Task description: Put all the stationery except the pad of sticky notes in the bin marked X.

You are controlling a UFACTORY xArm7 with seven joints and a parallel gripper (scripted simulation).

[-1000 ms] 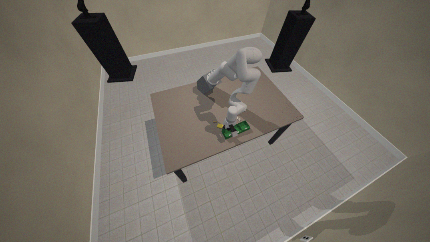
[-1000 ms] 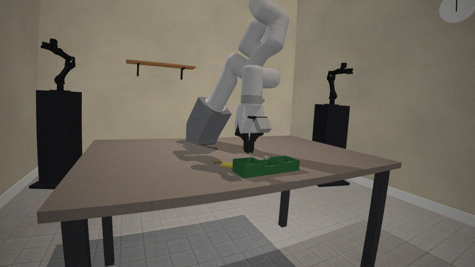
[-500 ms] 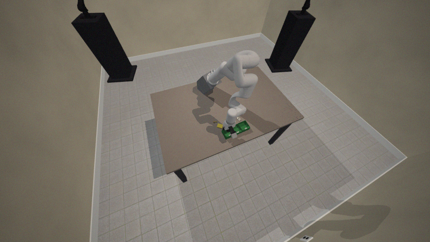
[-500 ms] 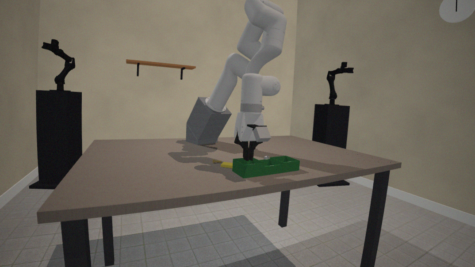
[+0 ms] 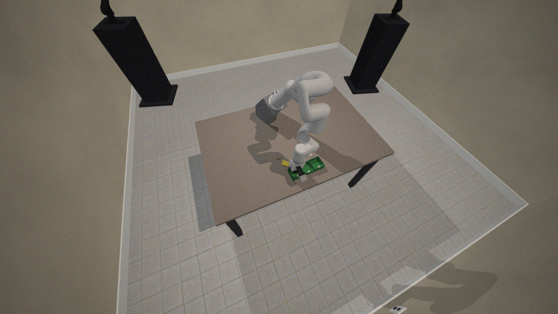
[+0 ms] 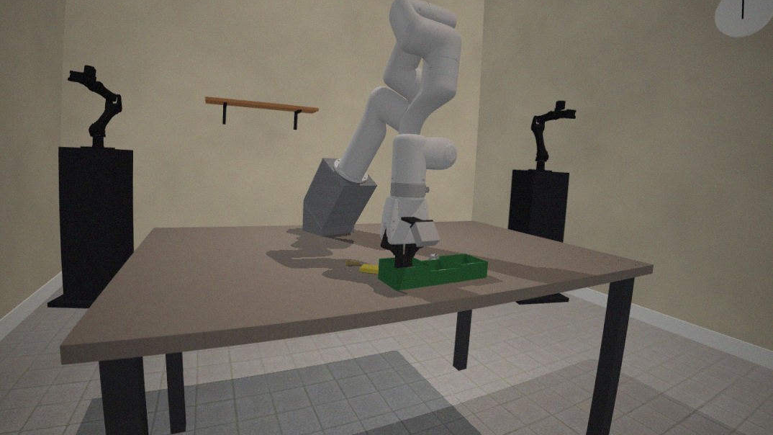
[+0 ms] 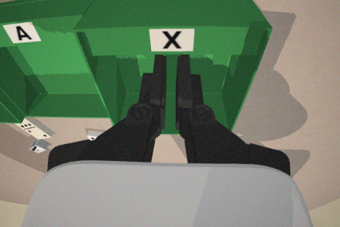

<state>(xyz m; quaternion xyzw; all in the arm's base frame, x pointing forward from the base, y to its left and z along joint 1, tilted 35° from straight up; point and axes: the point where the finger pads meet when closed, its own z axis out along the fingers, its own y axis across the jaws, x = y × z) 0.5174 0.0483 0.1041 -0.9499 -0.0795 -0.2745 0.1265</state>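
My hand is 20 mm past the green bin row, 80 mm to the right of it and 10 mm above it. Also, from my hand: brass bolt: 130 mm behind, 100 mm to the right, 30 mm below; yellow sticky-note pad: 80 mm behind, 60 mm to the right, 30 mm below; red eraser: 100 mm behind, 10 mm to the left, 30 mm below.
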